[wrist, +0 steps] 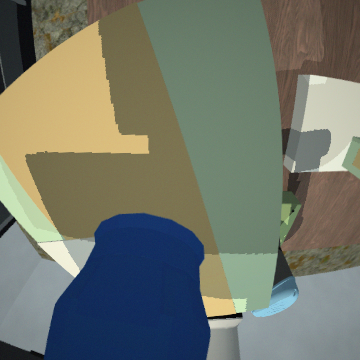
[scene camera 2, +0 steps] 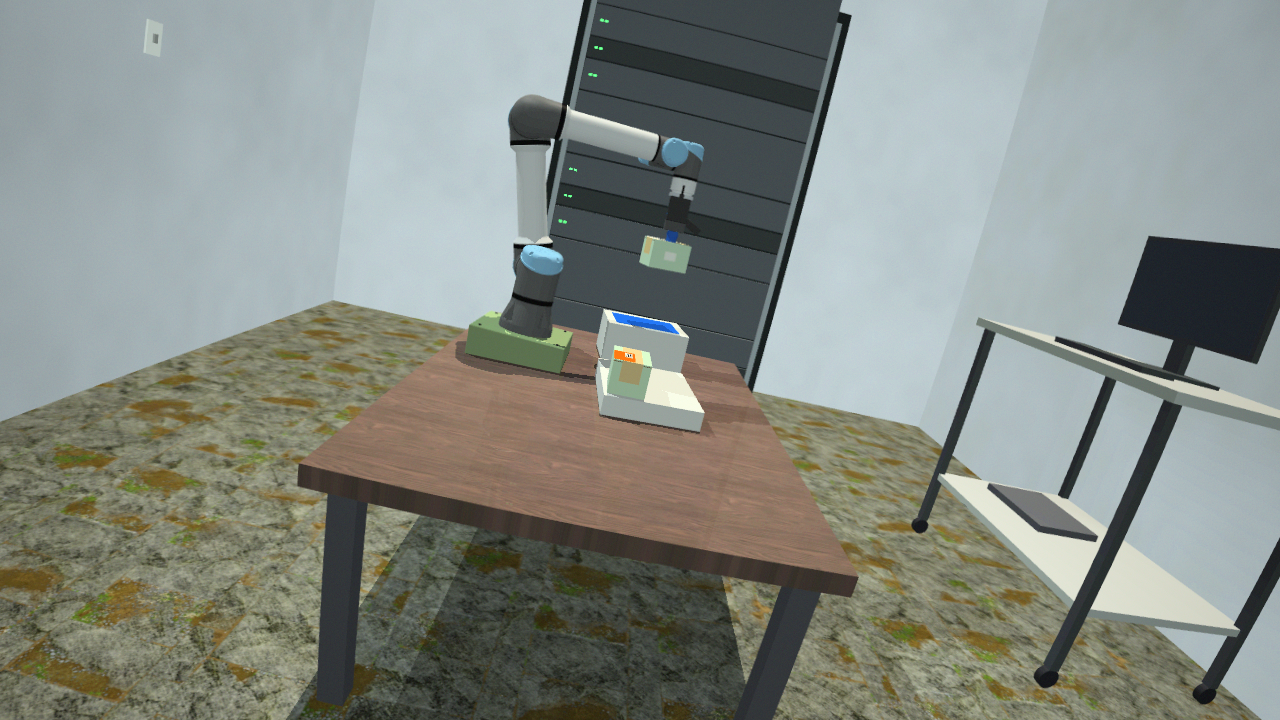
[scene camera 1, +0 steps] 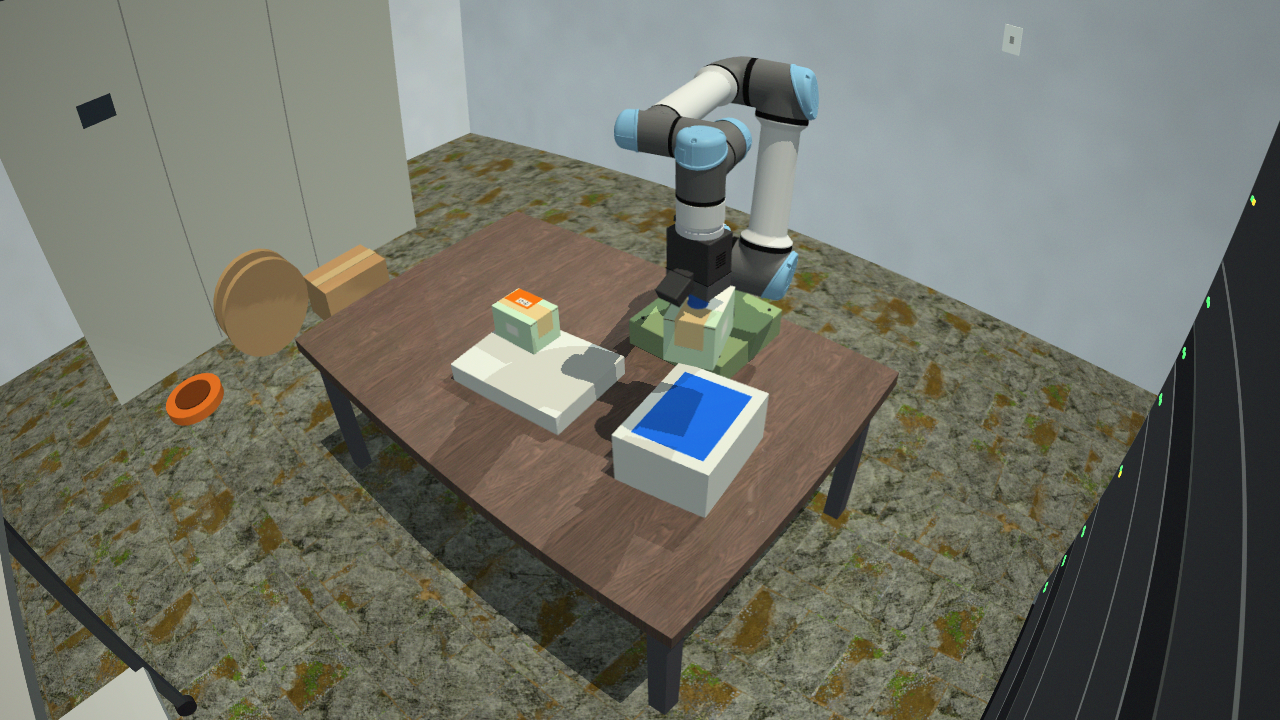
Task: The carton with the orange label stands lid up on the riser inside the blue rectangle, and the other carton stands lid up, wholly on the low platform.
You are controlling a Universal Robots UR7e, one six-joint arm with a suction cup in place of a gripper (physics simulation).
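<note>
The suction gripper (scene camera 1: 697, 302) (scene camera 2: 671, 236) (wrist: 147, 232) is shut on the other carton, pale green with tan tape (scene camera 1: 694, 331) (scene camera 2: 665, 255) (wrist: 220, 125). It holds this carton roughly level in the air, well above the riser (scene camera 1: 657, 470) (scene camera 2: 662, 351) in the scene camera 2 view. The blue rectangle (scene camera 1: 725, 413) (scene camera 2: 646, 323) on the riser's top has no carton on it. The carton with the orange label (scene camera 1: 526, 324) (scene camera 2: 629, 374) stands label up on the low platform (scene camera 1: 487, 360) (scene camera 2: 653, 411) (wrist: 332, 102), near one end. The held carton hides much of the wrist view.
The green robot base (scene camera 1: 760, 320) (scene camera 2: 514, 347) (wrist: 289, 212) is bolted on the wooden table (scene camera 1: 537, 501) (scene camera 2: 537, 474). The riser and platform stand beside each other with a gap. A dark server rack (scene camera 2: 698, 116) rises behind the table. A cart (scene camera 2: 1172, 394) with a monitor (scene camera 2: 1199, 300) stands right.
</note>
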